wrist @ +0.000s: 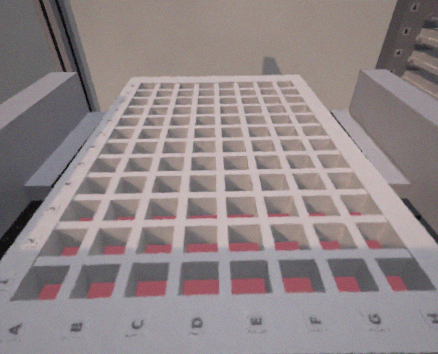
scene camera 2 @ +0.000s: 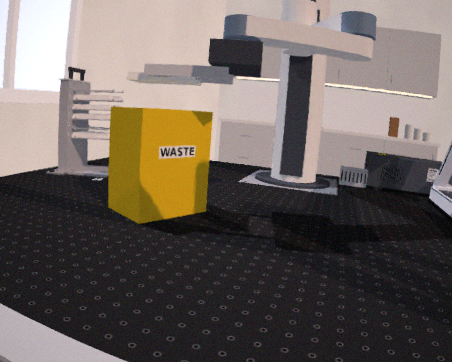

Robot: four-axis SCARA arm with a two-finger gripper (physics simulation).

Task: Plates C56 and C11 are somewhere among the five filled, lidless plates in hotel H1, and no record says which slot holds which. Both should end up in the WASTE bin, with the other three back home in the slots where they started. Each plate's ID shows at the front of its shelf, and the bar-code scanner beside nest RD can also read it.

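Places are measured from the arm's base along level axes (x ahead, y left, z up), in millimetres.
Pixels of known places: gripper, fingertip midpoint: (wrist: 218,98) (scene camera 2: 153,73); arm's base, origin of the base link: (scene camera 2: 292,184).
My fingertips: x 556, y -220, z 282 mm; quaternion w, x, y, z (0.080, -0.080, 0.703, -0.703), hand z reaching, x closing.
Ahead of a thing's pixels: the offset from my fingertips to its top centre. "spot": to the spot under its first point.
My gripper (scene camera 2: 169,75) (wrist: 218,98) is shut on a filled, lidless plate @(5 mm back, 24 mm left, 3 mm down) (scene camera 2: 137,76) (wrist: 218,258). Its two grey fingers flank the long sides of the plate, and red liquid shows in the near wells. The plate's ID does not show. The plate is level in the air, higher than the yellow WASTE bin @(7 mm back, 20 mm left, 69 mm down) (scene camera 2: 175,180); in the scene view it appears above the bin's top, but the depth is hard to judge. Hotel H1 (scene camera 2: 67,125) (wrist: 392,50) stands behind the bin at the left, with plates on its shelves; their IDs are unreadable here.
The arm's column (scene camera 2: 312,120) stands behind and right of the bin. A small ribbed grey block @(spot: 600 mm back, 422 mm left, 236 mm down) (scene camera 2: 353,176) and a dark box @(spot: 589 mm back, 579 mm left, 196 mm down) (scene camera 2: 400,171) stand at the back right. Part of a white device (scene camera 2: 442,195) shows at the right edge.
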